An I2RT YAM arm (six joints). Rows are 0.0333 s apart.
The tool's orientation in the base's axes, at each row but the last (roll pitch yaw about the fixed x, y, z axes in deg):
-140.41, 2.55, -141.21
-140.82, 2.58, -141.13
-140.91, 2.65, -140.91
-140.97, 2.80, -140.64
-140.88, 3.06, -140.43
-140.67, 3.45, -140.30
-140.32, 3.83, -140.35
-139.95, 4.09, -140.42
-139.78, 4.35, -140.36
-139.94, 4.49, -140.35
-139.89, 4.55, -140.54
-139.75, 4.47, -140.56
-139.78, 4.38, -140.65
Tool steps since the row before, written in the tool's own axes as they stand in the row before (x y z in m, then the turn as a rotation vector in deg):
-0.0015, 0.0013, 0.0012, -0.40, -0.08, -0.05
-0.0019, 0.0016, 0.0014, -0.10, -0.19, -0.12
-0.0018, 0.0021, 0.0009, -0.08, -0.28, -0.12
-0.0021, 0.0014, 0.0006, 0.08, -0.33, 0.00
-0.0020, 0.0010, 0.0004, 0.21, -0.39, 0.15
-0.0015, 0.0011, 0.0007, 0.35, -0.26, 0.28
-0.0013, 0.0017, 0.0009, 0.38, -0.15, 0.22
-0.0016, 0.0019, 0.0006, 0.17, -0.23, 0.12
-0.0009, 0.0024, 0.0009, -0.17, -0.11, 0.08
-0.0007, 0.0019, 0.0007, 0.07, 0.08, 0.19
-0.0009, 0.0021, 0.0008, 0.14, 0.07, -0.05
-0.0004, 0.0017, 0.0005, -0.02, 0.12, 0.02
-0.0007, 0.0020, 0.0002, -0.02, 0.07, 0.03
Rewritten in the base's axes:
0.0011, 0.0012, -0.0017, 0.33, 0.22, 0.11
0.0013, 0.0015, -0.0020, 0.12, 0.00, 0.22
0.0008, 0.0020, -0.0019, 0.14, -0.07, 0.27
0.0012, 0.0019, -0.0012, 0.09, -0.26, 0.20
0.0012, 0.0017, -0.0008, 0.09, -0.44, 0.12
0.0009, 0.0013, -0.0011, -0.02, -0.51, -0.07
0.0006, 0.0015, -0.0017, -0.12, -0.44, -0.10
0.0006, 0.0019, -0.0016, 0.03, -0.31, 0.04
0.0000, 0.0016, -0.0022, 0.22, 0.00, 0.02
0.0000, 0.0013, -0.0017, 0.00, -0.08, -0.20
0.0001, 0.0015, -0.0019, -0.16, -0.02, -0.02
-0.0002, 0.0011, -0.0014, -0.03, 0.08, -0.09
-0.0003, 0.0016, -0.0014, 0.00, 0.04, -0.07

